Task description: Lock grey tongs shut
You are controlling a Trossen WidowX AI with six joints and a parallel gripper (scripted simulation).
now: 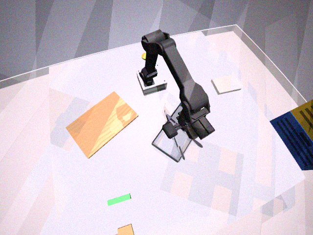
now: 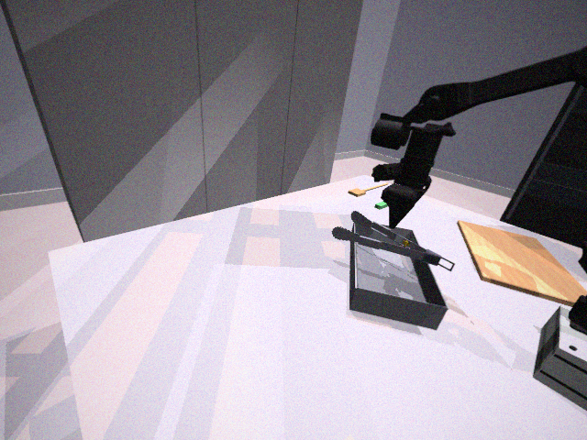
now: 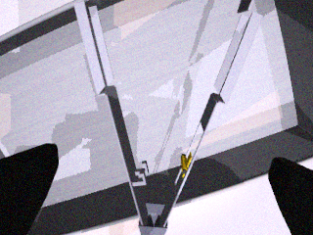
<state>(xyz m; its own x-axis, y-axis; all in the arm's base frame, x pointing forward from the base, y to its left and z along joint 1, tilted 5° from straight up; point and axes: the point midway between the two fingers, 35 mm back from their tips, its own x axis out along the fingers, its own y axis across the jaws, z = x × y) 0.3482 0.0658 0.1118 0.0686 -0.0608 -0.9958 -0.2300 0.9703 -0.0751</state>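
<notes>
Right now the roasting tin is 100 mm below my gripper tip, 20 mm to the left of it and 20 mm behind it. From my gripper tip the other things lie so: wooden board: 390 mm to the right, 200 mm behind, 120 mm below; then beige tile: 460 mm to the left, 230 mm behind, 120 mm below.
</notes>
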